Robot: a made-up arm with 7 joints.
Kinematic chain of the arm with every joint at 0, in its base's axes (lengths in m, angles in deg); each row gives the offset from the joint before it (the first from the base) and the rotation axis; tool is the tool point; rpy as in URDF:
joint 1: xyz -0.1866 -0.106 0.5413 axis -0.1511 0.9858 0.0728
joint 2: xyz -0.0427 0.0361 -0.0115 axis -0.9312 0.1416 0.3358
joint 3: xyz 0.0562 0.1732 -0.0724 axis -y
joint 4: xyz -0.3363 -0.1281 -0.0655 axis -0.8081 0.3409 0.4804
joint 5: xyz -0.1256 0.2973 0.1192 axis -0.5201 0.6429 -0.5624
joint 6: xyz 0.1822 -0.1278 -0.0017 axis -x
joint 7: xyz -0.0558 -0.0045 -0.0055 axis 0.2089 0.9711 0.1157
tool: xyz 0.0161 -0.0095 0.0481 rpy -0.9 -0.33 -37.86
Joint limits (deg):
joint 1: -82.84..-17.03
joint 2: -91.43..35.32
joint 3: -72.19..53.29
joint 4: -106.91..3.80
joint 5: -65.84..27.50
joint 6: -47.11..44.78
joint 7: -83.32..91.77
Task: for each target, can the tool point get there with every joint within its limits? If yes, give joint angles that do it. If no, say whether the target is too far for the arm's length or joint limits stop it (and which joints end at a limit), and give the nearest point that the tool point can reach.
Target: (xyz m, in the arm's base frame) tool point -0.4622 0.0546 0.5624
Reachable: yes | joints -71.53 18.28 -44.22 -49.89 -22.63 -6.66 -11.49
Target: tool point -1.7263 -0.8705 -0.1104
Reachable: no: too far | nearest point -0.6006 -0.3379 0.3141 | short by 1.316 m
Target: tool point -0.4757 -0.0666 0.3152
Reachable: yes | joints -44.05 -48.18 -14.26 -91.57 3.08 -22.91 21.27
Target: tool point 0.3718 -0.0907 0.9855
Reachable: no: joint limits stop it (at a limit: joint 1, joint 3, joint 5, joint 6, joint 7) | nearest point -0.0726 -0.0400 0.8801 | short by 0.459 m
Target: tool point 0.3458 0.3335 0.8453
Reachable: no: joint limits stop it (at a limit: joint 1, joint 2, joint 3, joint 5, joint 6, joint 7) | nearest point -0.0455 0.1895 0.7484 | short by 0.428 m
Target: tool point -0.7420 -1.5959 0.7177
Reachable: no: too far | nearest point -0.3490 -0.5171 0.5758 | short by 1.157 m
